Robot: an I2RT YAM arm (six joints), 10 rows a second.
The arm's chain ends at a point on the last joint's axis. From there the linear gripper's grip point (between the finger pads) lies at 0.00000 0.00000 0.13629 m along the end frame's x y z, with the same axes.
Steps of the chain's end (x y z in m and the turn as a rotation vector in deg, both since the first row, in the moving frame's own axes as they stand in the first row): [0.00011, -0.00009, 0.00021, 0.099, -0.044, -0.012]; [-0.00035, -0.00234, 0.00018, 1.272, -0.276, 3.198]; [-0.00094, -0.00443, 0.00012, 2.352, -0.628, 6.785]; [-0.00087, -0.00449, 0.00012, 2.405, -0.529, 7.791]
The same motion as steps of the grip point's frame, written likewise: [0.00001, -0.00033, 0.00021, 0.099, -0.044, -0.012]; [-0.00092, -0.00538, 0.00014, 1.272, -0.276, 3.198]; [-0.00210, -0.01010, 0.00000, 2.352, -0.628, 6.785]; [-0.00174, -0.01028, -0.00001, 2.405, -0.529, 7.791]
